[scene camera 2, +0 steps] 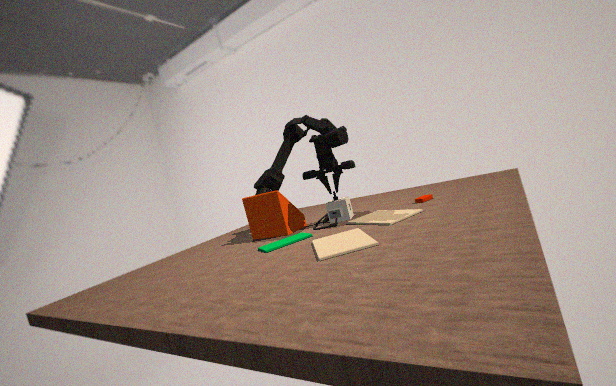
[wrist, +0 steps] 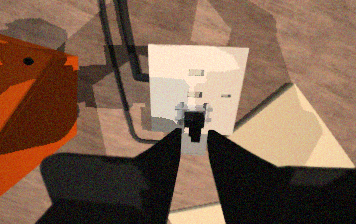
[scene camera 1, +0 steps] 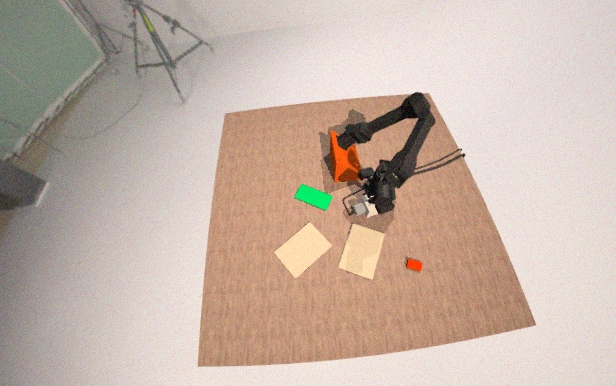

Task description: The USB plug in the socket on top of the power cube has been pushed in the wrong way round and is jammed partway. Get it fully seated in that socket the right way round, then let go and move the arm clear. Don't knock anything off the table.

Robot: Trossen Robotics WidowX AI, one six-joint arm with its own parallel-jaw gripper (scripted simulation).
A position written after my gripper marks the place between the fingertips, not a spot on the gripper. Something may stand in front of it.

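Note:
My gripper is visible in scene camera 2 (scene camera 2: 334, 193) and also in the wrist view (wrist: 194, 134).

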